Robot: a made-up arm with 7 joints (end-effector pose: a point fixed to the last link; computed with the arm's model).
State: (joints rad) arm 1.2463 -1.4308 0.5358 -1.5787 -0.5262 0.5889 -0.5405
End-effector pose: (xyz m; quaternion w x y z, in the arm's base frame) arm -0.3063 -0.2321 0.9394 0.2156 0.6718 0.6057 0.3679
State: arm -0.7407 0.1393 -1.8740 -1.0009 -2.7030 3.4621 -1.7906
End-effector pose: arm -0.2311 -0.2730 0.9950 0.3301 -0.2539 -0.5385 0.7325
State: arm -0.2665 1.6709 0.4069 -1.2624 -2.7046 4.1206 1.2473
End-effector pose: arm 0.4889 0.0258 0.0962 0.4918 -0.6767 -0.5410 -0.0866
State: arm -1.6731 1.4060 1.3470 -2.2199 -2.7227 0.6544 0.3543
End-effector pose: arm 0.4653 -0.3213 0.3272 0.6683 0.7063 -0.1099 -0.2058
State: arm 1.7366 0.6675 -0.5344 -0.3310 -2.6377 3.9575 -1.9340
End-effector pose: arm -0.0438 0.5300 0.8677 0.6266 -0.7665 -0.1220 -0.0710
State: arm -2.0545 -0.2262 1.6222 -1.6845 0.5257 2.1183 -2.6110
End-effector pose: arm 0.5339 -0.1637 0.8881 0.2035 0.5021 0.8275 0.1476
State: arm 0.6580 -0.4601 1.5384 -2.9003 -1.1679 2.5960 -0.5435
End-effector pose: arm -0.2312 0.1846 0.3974 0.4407 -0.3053 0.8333 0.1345
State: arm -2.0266 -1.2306 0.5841 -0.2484 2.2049 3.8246 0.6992
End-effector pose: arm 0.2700 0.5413 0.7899 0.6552 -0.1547 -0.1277 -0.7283
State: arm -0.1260 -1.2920 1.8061 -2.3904 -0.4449 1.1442 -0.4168
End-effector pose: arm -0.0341 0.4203 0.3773 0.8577 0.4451 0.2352 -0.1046
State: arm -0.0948 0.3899 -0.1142 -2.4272 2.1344 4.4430 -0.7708
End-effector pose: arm 0.3439 -0.0910 0.5395 0.5405 0.5248 -0.6445 0.1303
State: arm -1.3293 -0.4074 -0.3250 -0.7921 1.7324 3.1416 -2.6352
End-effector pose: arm -0.2051 0.0076 1.1669 0.9288 0.1650 -0.1292 0.3055
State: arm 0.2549 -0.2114 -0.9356 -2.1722 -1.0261 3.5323 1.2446
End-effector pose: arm 0.3084 -0.2107 0.8063 0.0677 -0.7106 0.2988 -0.6333
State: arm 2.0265 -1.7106 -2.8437 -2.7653 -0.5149 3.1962 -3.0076
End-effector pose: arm 0.1729 0.0121 0.0865 0.3401 -0.2242 -0.7596 -0.5071
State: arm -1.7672 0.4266 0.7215 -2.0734 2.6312 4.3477 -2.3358
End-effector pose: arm 0.1258 -0.3892 0.6006 0.0471 0.6995 -0.6812 -0.2109
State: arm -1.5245 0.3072 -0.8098 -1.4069 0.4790 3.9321 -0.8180
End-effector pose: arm -0.2481 -0.3820 0.9305 0.9074 0.2102 -0.3610 0.0468
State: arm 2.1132 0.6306 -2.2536 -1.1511 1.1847 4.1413 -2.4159
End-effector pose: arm 0.0656 0.2427 1.0457 0.7818 0.1800 -0.1255 0.5837
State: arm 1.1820 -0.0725 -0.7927 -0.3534 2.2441 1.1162 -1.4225
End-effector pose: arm 0.0789 0.0252 1.3123 0.4258 0.2985 -0.7203 -0.4591
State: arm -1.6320 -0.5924 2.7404 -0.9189 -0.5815 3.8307 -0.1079
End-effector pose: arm 0.0745 0.5628 0.8886 0.2819 -0.0722 -0.4881 -0.8228
